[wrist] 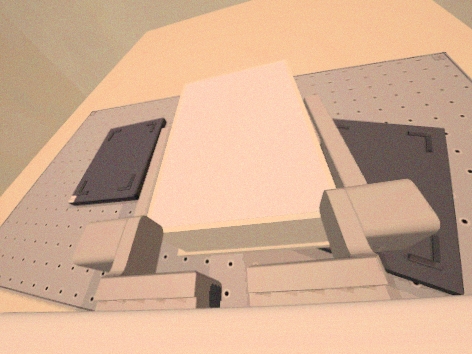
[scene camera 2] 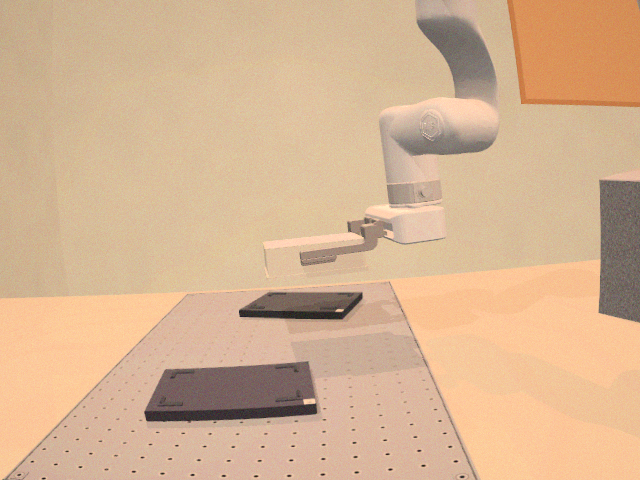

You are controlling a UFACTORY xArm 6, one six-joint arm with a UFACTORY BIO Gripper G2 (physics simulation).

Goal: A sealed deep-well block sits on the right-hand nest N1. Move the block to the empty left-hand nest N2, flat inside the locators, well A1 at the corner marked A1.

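Places are measured from the arm's base along level axes (x ahead, y left, z up), in centimetres.
Where they show: end effector, tool point: [wrist: 238, 142] [scene camera 2: 312, 251].
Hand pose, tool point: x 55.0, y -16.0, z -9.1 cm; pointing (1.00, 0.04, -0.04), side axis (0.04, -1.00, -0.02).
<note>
After its pixels a point has its place.
The sealed deep-well block [scene camera 2: 284, 258] {z -9.0, x 59.0, y -11.8 cm} [wrist: 240, 160] {z -7.5, x 52.1, y -16.5 cm}, pale with a smooth top, is in the air and roughly level. My gripper [scene camera 2: 316, 250] [wrist: 239, 115] {z -9.1, x 55.0, y -16.0 cm} is shut on its two long sides. In the wrist view the block hangs between the two nests. The dark left-hand nest N2 [scene camera 2: 232, 390] {z -18.4, x 66.0, y 7.7 cm} [wrist: 125, 165] {z -18.4, x 63.8, y 4.4 cm} is empty, with corner locators and a white corner mark [scene camera 2: 309, 401] {z -18.4, x 58.8, y 12.1 cm} [wrist: 73, 199] {z -18.4, x 58.7, y 11.8 cm}. The dark right-hand nest N1 [scene camera 2: 302, 304] {z -18.4, x 56.4, y -25.1 cm} [wrist: 395, 165] {z -18.4, x 57.4, y -29.8 cm} is empty too; my finger partly hides it in the wrist view. Lettering on the block cannot be made out.
Both nests lie on a grey perforated plate [scene camera 2: 341, 459] {z -19.5, x 57.4, y 21.8 cm} [wrist: 235, 278] {z -19.6, x 48.0, y -13.2 cm} on the pale table [scene camera 2: 516, 387] {z -20.8, x 37.6, y 11.4 cm} [wrist: 300, 30] {z -20.8, x 100.5, y -29.0 cm}. A tall grey box [scene camera 2: 620, 248] {z -10.8, x 13.3, y -3.3 cm} stands at the right in the scene view, and an orange panel [scene camera 2: 573, 51] shows at the upper right.
</note>
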